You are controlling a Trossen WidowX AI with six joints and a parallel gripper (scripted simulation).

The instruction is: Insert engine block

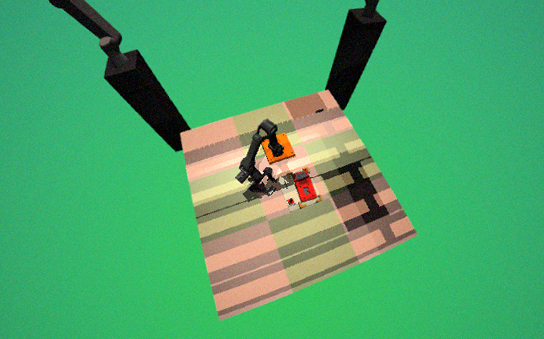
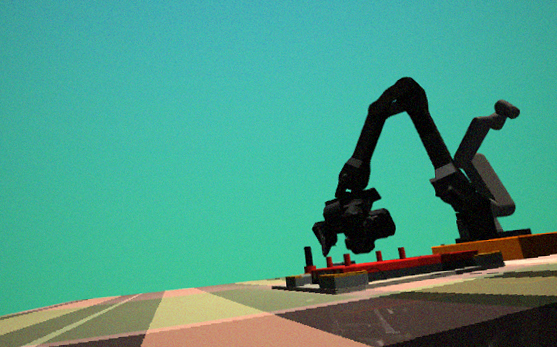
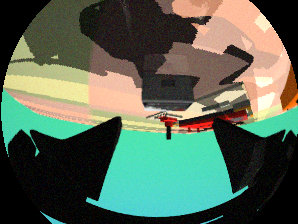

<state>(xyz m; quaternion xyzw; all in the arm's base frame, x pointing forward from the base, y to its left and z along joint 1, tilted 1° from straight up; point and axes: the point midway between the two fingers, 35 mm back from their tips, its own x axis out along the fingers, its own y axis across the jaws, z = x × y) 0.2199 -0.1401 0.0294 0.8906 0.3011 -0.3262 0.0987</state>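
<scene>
Now: the engine block 40 mm below my gripper tip and 10 mm ahead of it.
</scene>
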